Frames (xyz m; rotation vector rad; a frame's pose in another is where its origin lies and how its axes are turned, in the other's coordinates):
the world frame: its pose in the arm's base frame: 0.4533 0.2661 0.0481 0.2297 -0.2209 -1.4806
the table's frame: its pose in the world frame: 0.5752 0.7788 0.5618 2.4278 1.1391 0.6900
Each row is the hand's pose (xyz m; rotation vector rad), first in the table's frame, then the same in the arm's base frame.
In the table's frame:
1: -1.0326 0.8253 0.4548 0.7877 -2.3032 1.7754
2: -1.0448 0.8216 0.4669 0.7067 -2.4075 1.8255
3: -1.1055 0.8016 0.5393 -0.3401 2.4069 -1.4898
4: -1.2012 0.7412 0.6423 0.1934 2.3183 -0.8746
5: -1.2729 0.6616 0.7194 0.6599 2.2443 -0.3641
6: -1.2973 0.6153 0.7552 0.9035 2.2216 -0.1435
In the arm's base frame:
1: -0.1456 -0.5461 0.2084 -0.1594 1.6140 1.0223
2: -0.1499 -0.5445 0.1915 -0.0516 1.6108 1.1003
3: -0.1682 -0.5421 0.0967 0.2834 1.4467 1.4537
4: -0.1794 -0.5131 -0.0531 0.6550 1.0932 2.0249
5: -0.1645 -0.4687 -0.1765 0.8154 0.7612 2.5491
6: -0.1449 -0.4463 -0.2325 0.8156 0.6318 2.8165

